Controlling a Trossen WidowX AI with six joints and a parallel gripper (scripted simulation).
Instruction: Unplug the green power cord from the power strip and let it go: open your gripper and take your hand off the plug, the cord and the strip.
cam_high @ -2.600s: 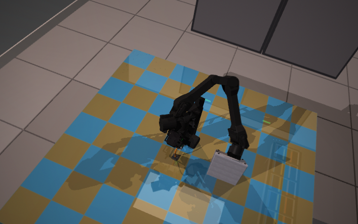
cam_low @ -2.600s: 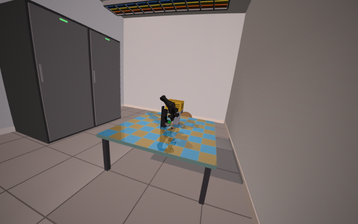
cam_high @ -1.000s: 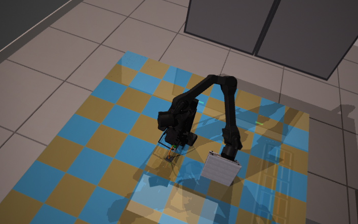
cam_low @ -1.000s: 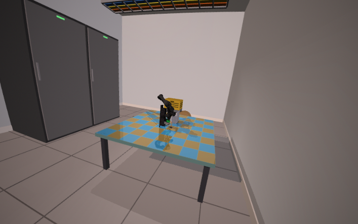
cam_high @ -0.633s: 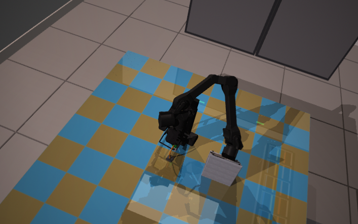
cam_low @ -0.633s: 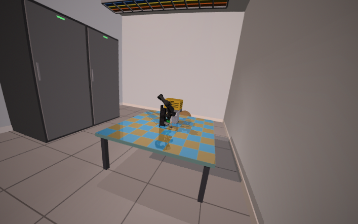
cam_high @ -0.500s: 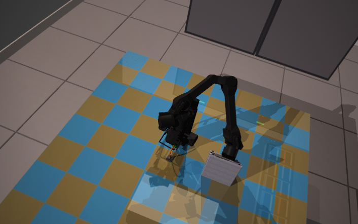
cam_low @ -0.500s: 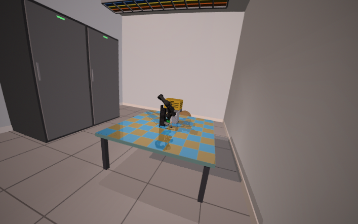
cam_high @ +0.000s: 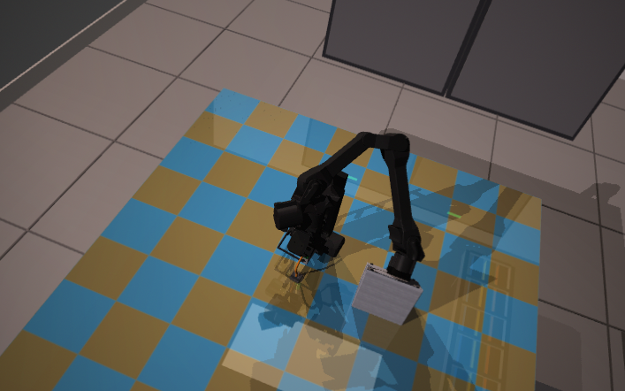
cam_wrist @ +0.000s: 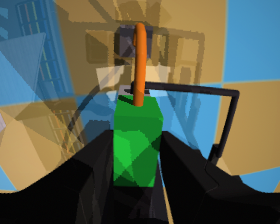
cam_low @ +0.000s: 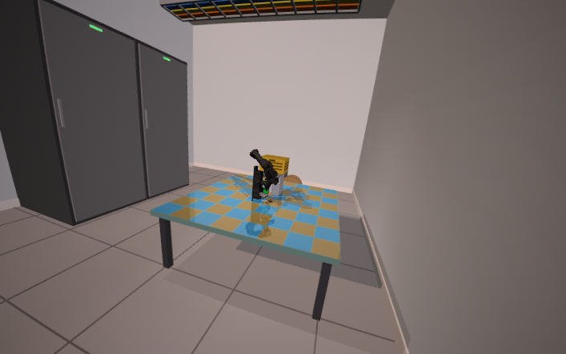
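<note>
Now: gripper tip 30 mm to the left of the green plug.
</note>
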